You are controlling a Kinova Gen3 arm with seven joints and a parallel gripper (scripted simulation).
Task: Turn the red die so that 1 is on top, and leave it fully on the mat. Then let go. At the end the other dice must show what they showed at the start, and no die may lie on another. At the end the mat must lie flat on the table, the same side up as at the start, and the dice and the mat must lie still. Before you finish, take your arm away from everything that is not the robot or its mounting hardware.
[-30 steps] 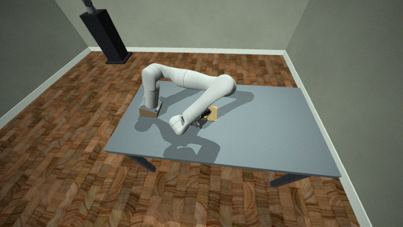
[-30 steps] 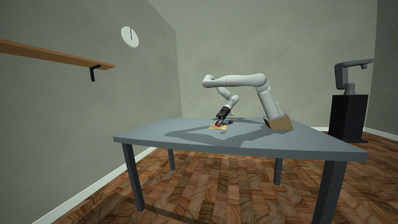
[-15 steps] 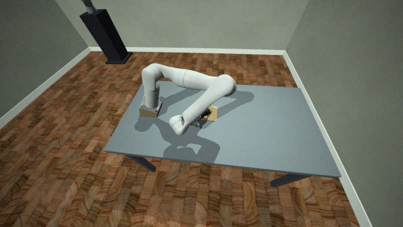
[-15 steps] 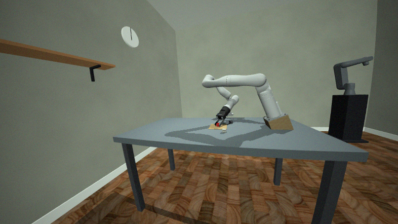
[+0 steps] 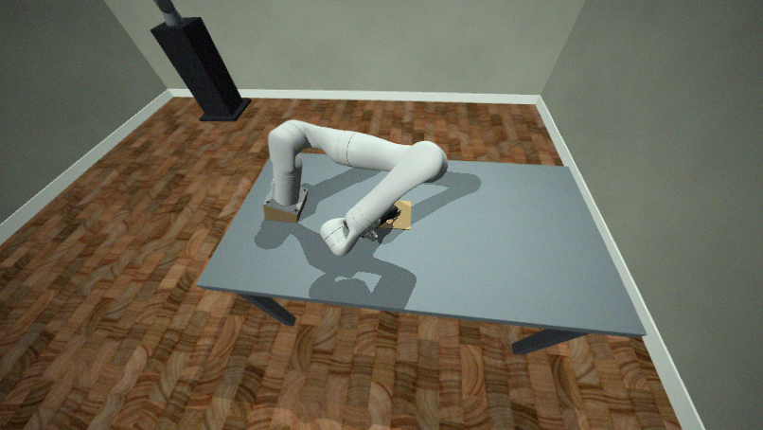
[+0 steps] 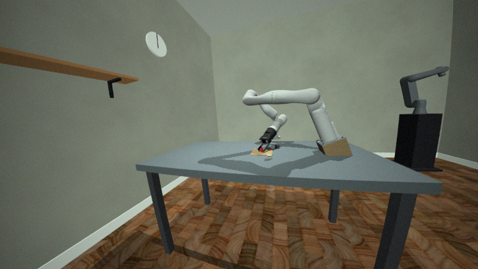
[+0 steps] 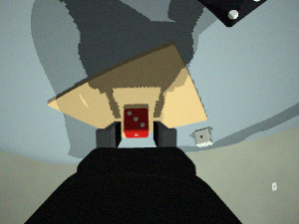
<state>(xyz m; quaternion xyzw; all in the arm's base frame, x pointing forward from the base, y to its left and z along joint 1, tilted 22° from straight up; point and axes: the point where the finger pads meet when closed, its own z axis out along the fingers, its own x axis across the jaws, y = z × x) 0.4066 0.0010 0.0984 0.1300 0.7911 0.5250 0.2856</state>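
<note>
Right now my hand is 1 cm above the red die. Also, from my hand: black die 10 cm behind, 10 cm to the right, 1 cm below; tan mat 2 cm below; white die 5 cm behind, 13 cm to the left, 1 cm below.
</note>
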